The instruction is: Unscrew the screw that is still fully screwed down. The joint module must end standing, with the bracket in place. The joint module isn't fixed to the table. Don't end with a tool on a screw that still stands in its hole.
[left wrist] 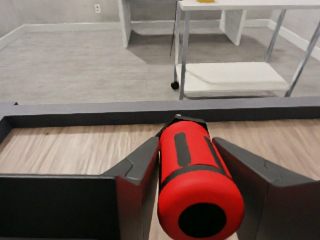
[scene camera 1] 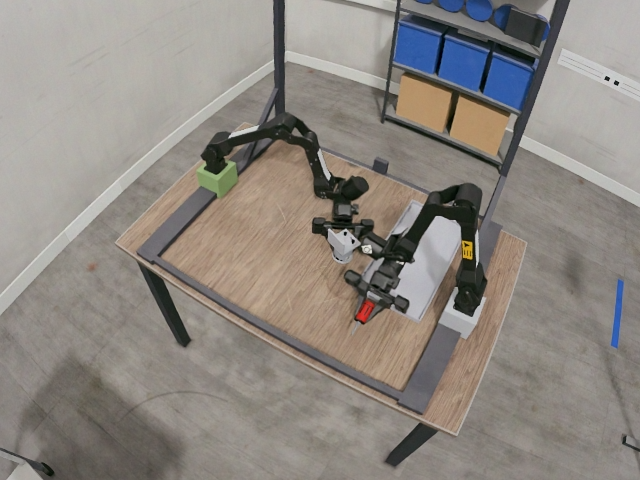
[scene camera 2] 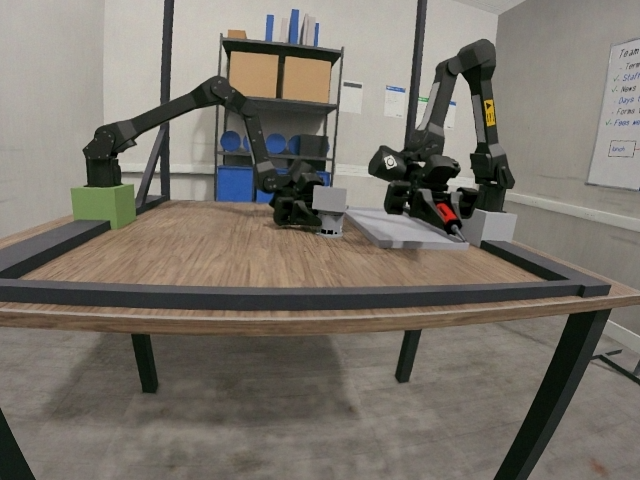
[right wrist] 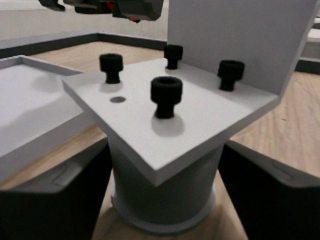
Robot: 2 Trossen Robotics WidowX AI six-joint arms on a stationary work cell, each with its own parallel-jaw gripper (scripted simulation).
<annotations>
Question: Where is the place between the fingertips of my right gripper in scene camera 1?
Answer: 343, 251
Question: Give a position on a grey bracket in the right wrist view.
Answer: At 270, 46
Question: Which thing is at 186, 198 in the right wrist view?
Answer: A grey joint module.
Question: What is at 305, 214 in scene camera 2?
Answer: My right gripper.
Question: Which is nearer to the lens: the grey bracket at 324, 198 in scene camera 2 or the shallow grey tray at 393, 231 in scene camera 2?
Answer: The grey bracket.
</annotations>
